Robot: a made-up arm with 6 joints.
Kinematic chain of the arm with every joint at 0, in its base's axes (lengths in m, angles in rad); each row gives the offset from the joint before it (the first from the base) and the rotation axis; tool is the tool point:
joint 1: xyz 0 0 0.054 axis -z
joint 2: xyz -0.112 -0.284 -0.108 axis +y
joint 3: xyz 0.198 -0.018 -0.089 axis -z
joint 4: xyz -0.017 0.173 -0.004 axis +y
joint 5: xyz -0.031 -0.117 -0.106 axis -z
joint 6: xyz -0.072 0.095 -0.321 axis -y
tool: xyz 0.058 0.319 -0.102
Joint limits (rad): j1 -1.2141..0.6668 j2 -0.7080..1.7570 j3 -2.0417..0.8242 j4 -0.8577..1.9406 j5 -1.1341..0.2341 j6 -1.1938..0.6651
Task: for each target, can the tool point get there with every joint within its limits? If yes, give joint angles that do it. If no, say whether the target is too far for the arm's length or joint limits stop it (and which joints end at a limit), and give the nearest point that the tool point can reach.
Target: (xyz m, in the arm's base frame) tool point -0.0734 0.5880 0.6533
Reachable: no: joint limits stop it (at a limit: joint 1, joint 2, joint 3, joint 4) | nearest point -0.0867 0.3241 0.3946 | short by 0.370 m
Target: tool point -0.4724 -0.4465 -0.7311
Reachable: yes | joints 0.4613 0.0167 -1.3463 -0.1467 -0.8700 -1.0430
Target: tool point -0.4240 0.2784 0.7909
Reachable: no: joint limits stop it (at a limit: joint 1, joint 2) | nearest point -0.4062 0.1603 0.4669 | short by 0.345 m
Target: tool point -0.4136 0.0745 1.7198
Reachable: no: too far | nearest point -0.3874 -0.0288 0.5094 | short by 1.215 m
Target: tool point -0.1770 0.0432 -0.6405
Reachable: yes | joints -0.5970 -0.0308 -0.7821 -0.4208 -0.0557 0.1770
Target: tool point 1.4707 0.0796 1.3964
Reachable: no: too far | nearest point 0.7861 -0.1664 0.4235 | short by 1.215 m
